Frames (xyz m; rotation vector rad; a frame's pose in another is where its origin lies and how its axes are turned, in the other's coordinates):
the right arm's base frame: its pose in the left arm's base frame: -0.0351 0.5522 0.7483 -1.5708 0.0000 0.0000
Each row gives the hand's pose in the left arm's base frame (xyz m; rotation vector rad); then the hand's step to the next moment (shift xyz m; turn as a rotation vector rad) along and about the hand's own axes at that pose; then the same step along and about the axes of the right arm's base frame.
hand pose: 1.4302 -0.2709 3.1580 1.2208 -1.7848 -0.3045
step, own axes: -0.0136 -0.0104 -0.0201 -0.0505 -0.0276 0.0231
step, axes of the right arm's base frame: 0.0233 0.0031 0.0120 0.0026 0.0577 0.0225
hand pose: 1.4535 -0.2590 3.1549 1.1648 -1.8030 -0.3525
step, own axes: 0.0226 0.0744 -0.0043 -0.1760 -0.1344 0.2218
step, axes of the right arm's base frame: -0.0410 -0.0631 0.0201 -0.0849 0.3005 0.0266
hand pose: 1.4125 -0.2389 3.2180 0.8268 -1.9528 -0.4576
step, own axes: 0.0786 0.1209 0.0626 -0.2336 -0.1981 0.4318
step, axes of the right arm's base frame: -0.1246 -0.0916 0.0281 -0.2250 0.4788 0.0189
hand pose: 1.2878 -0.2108 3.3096 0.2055 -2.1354 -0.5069
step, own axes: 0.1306 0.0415 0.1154 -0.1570 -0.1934 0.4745
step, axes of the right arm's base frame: -0.1678 -0.0567 0.0267 -0.3039 0.4413 0.0099
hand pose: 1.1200 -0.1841 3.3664 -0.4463 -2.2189 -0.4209
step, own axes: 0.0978 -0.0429 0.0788 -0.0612 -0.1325 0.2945
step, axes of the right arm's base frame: -0.1303 -0.0213 0.0139 -0.2161 0.2476 0.0015
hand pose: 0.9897 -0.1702 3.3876 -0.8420 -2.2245 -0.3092
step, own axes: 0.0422 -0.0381 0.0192 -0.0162 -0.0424 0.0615
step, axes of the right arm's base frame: -0.0574 -0.0173 -0.0001 -0.0530 0.0537 -0.0125
